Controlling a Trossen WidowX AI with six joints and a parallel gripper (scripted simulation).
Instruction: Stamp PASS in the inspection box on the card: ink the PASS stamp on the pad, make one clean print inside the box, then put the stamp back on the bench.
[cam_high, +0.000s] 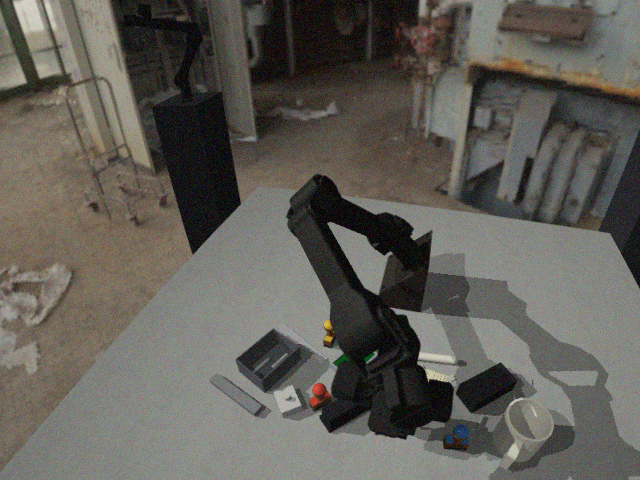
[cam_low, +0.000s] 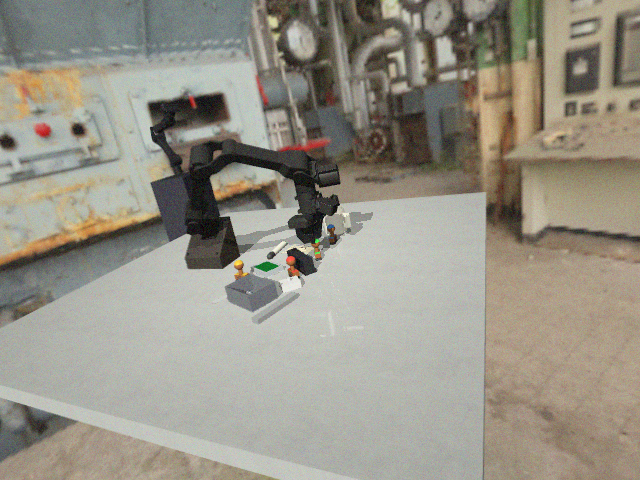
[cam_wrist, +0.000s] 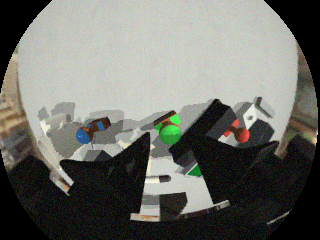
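Right now my gripper tip is 40 mm above the green-knobbed stamp. Also, from my gripper tip: blue-knobbed stamp 10 mm ahead, 130 mm to the left, 40 mm below; long black block 40 mm behind, 60 mm to the right, 40 mm below; cream card 100 mm behind, 80 mm to the left, 60 mm below.
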